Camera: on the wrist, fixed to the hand. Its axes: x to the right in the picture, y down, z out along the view.
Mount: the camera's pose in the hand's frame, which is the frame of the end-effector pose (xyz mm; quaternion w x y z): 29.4 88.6 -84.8 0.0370 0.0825 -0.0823 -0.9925
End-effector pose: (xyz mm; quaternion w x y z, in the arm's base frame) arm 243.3 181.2 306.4 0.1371 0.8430 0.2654 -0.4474
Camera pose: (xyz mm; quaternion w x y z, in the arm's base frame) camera 365.1 157.7 329.2 0.4867 0.2577 -0.7983 0.2439
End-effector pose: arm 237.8 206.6 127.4 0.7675 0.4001 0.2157 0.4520
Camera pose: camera 147.5 291.6 150.2 0.4618 -0.0988 0.3792 -0.7958
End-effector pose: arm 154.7 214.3 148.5 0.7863 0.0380 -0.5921 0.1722
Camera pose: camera 211.6 326.4 138.4 0.1481 0.6681 -0.0347 -0.7283
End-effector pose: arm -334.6 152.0 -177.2 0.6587 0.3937 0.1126 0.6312
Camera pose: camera -449.9 201.5 -164.8 0.6276 0.0091 0.3928 -0.6721
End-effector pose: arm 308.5 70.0 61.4 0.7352 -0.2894 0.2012 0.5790
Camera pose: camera 233.4 50.1 -37.9 0.6423 -0.1021 -0.2925 -0.7010
